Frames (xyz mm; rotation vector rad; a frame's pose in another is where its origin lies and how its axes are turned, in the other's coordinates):
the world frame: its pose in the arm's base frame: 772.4 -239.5 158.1 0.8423 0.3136 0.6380
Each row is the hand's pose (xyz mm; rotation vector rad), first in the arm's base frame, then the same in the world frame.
Working: the arm's base frame: its pose in the world frame: -442.2 303.5 -625.6 -0.8423 -0.3136 -0.6380

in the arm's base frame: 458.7 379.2 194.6 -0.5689 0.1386 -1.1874
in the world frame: 150.7 459.7 -498.5 -1.1061 -0.5120 -1.9496
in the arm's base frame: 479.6 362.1 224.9 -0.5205 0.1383 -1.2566
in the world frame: 155.7 466.3 -458.8 -1.0363 -0.5583 -2.0029
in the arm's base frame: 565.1 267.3 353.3 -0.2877 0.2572 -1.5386
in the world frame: 159.9 484.4 -278.7 -0.6538 -0.6296 -2.2416
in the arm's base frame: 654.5 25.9 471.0 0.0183 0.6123 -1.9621
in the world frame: 74.2 420.1 -16.7 -0.0034 -0.5191 -2.6191
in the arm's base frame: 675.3 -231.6 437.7 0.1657 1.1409 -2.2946
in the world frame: -73.1 258.4 124.8 0.5910 -0.1228 -2.9412
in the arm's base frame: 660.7 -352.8 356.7 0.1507 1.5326 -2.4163
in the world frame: -160.5 141.5 137.8 -0.8425 -0.2482 2.9411
